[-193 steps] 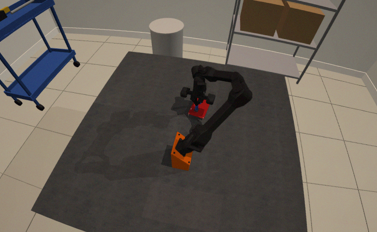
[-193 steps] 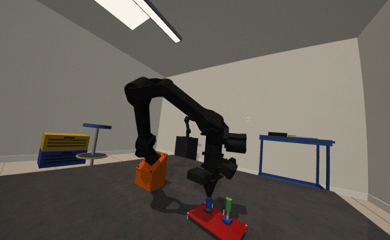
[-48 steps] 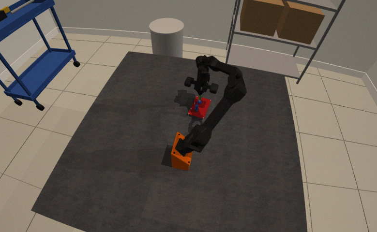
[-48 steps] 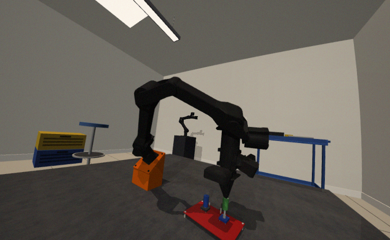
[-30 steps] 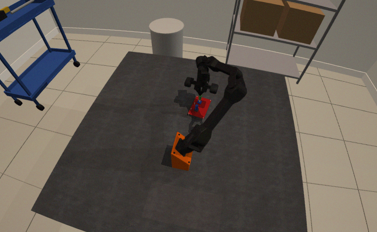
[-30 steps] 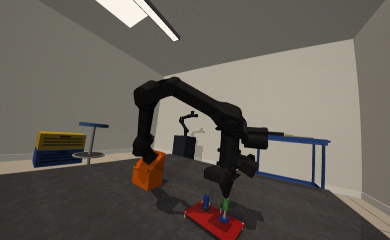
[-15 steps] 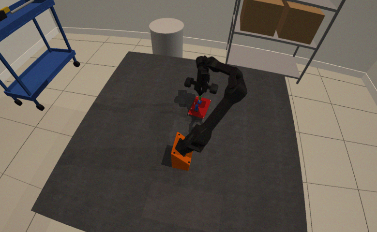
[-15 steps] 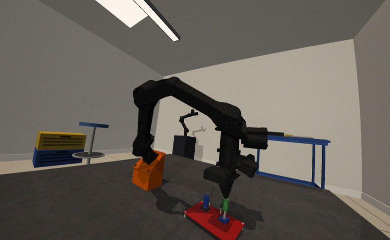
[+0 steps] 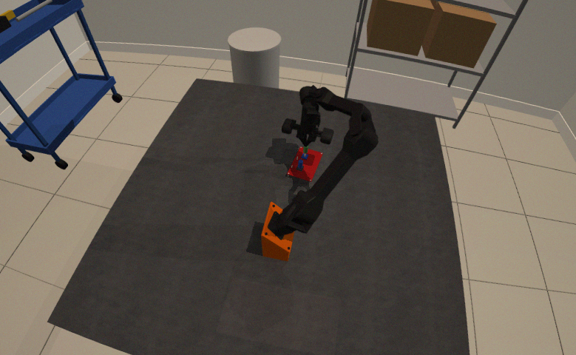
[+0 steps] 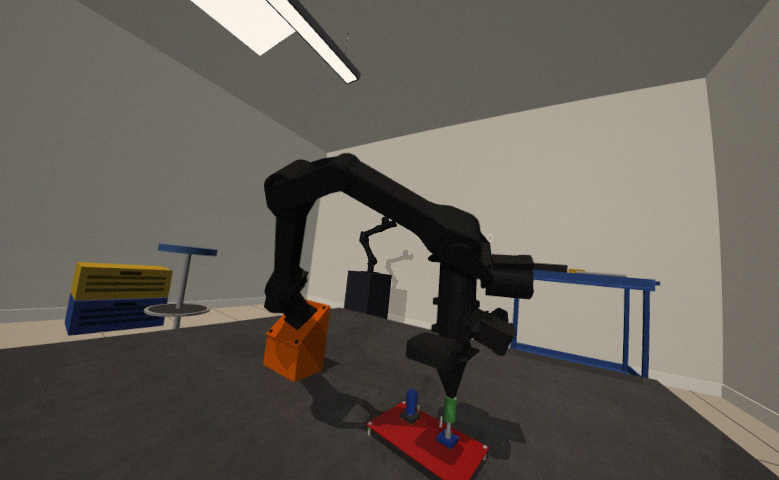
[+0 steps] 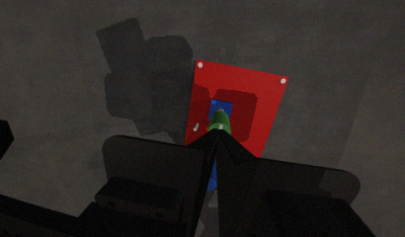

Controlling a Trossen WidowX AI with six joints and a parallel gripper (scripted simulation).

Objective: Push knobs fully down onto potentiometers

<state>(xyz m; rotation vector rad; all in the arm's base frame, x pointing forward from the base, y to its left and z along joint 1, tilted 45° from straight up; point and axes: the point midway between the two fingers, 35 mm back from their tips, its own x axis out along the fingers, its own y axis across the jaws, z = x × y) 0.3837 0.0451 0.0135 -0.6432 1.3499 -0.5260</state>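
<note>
My gripper tip is now 1 cm above the green knob. From my gripper tip the other things lie so: blue knob 7 cm behind, 4 cm below.
</note>
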